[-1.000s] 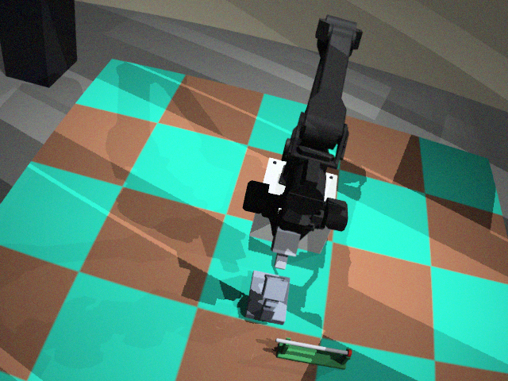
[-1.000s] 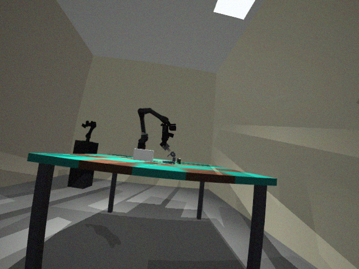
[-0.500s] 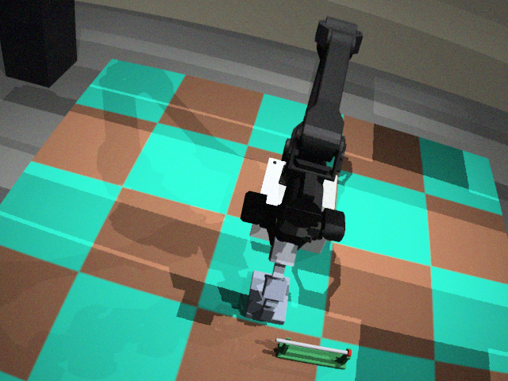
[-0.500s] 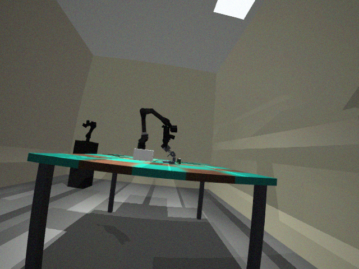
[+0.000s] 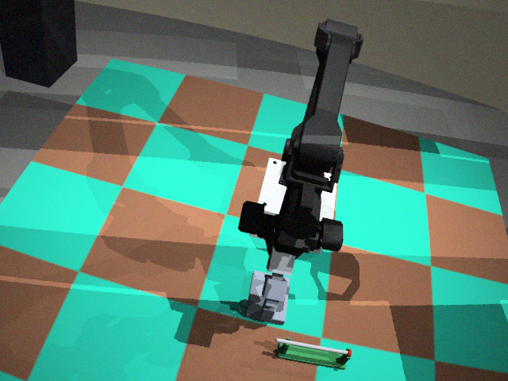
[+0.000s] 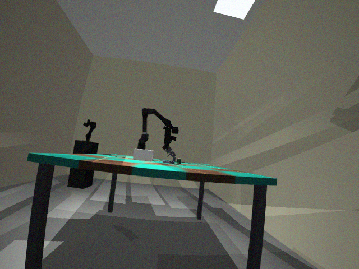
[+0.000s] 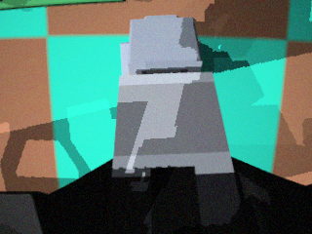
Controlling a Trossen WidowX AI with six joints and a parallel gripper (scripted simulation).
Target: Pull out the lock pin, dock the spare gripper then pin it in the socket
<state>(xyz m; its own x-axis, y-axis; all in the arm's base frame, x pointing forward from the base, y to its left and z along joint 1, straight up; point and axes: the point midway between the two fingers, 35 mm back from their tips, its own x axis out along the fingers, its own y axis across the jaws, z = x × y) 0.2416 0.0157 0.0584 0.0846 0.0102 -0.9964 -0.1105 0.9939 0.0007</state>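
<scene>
The green holder is 130 mm ahead of my gripper tip, 120 mm to the left of it and 100 mm below it. The rest, counted from my gripper tip: grey socket mount (70 mm below, 50 mm ahead, 10 mm to the left); then spare gripper (10 mm ahead).
</scene>
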